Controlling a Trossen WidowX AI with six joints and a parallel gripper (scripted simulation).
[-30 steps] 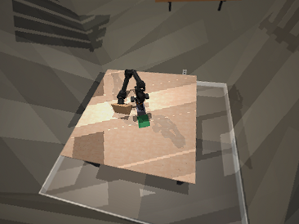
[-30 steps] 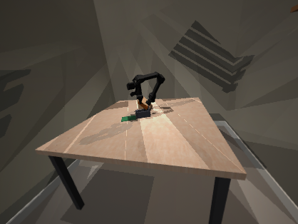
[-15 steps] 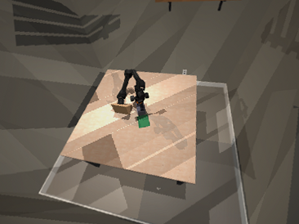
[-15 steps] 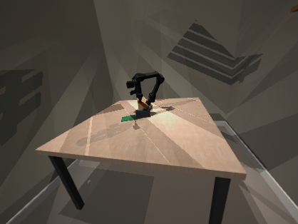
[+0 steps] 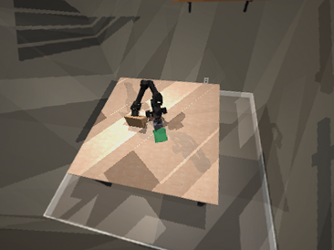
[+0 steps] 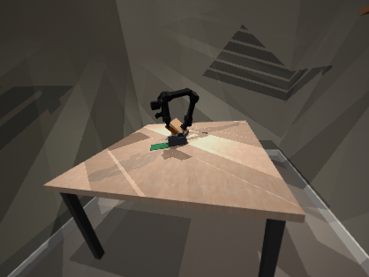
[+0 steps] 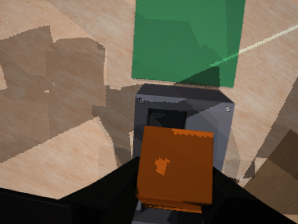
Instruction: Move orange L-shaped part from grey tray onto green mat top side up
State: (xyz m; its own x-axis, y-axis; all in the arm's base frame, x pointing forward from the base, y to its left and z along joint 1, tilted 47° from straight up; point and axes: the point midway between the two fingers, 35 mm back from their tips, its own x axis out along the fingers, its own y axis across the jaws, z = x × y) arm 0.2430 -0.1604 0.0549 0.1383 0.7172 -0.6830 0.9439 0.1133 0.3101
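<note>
My gripper tip is now 170 mm above the green mat, 100 mm to the left of it and 20 mm short of it. Round my gripper tip: orange L-shaped part: 30 mm to the left, 30 mm below, 20 mm behind.
</note>
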